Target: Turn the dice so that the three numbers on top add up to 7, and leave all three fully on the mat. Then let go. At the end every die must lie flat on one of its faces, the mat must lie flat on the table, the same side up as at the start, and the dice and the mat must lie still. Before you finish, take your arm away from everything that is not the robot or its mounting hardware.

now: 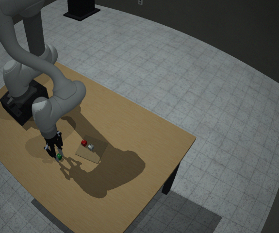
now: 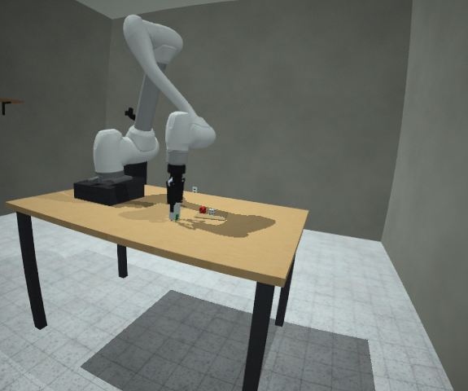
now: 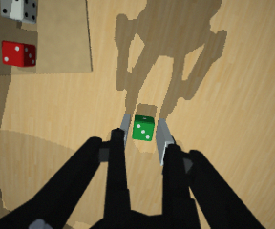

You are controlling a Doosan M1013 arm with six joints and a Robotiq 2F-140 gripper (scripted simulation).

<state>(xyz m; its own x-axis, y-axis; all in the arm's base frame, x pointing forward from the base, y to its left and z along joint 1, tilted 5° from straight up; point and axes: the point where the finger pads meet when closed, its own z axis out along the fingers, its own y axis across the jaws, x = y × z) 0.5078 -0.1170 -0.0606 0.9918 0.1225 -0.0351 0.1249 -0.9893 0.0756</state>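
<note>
The green die is 30 mm below my hand. Round my hand: red die (50 mm ahead, 160 mm to the left, 20 mm below); white die (100 mm ahead, 170 mm to the left, 20 mm below); tan mat (100 mm ahead, 170 mm to the left, 40 mm below).
</note>
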